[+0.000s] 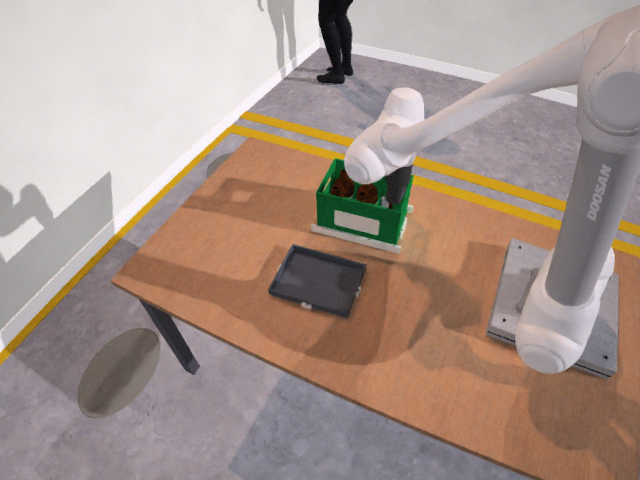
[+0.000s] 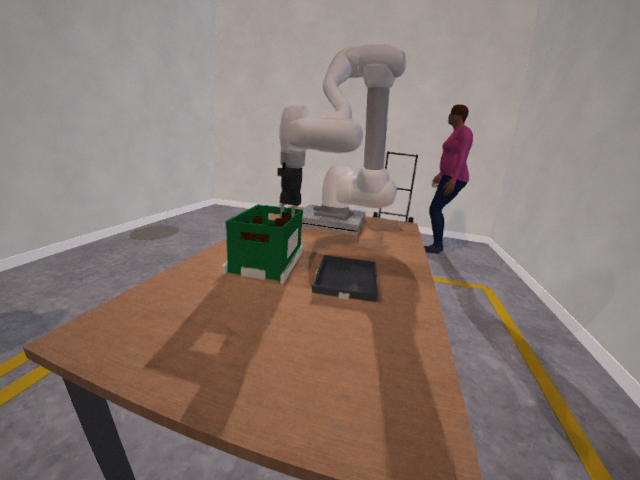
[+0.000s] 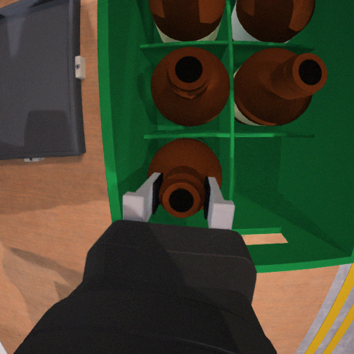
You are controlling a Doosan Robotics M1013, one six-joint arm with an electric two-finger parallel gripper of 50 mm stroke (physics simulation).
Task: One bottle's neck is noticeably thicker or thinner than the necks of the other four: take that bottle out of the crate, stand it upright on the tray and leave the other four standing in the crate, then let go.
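Frame: origin at the arm's base, x back, y right, z up, level; metres.
Where they show: gripper, fingertip midpoint: (image 2: 287, 221); arm's base, link origin: (image 2: 334, 214).
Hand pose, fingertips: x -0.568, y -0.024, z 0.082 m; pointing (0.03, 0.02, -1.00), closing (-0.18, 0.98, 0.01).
Note:
Each offset is from my fingertips to the top centre of the thing. "pt": to the spot under its first point. Level surfaces: height alone.
The green crate @(dx -0.093, dy +0.022, dz +0.041 m) (image 1: 323, 212) (image 2: 247, 257) (image 3: 108, 125) stands on the table and holds five brown bottles in two rows. My gripper (image 1: 388, 202) (image 2: 288, 210) (image 3: 183, 187) is shut on the neck of the end bottle (image 3: 185, 154), in the tray-side row at the crate's robot-base end. That bottle is within its compartment. The neighbouring bottle (image 3: 189, 107), a bottle (image 3: 265, 102) diagonally beside it and two more bottles (image 3: 187, 17) (image 3: 272, 19) stand apart from the fingers. The dark tray @(pt dx -0.064, dy -0.278, dz -0.129 m) (image 1: 319, 281) (image 2: 347, 276) (image 3: 40, 75) lies beside the crate and holds no bottle.
The wooden table @(dz -0.134 m) (image 1: 206, 289) (image 2: 310, 372) carries white locating strips @(pt dx -0.059, dy -0.076, dz -0.111 m) (image 1: 356, 238) around the crate's foot and small blocks at the tray's edges. Green dividers (image 3: 231, 100) separate the compartments. The arm's base plate (image 1: 504, 310) (image 2: 336, 222) is at the table's other end.

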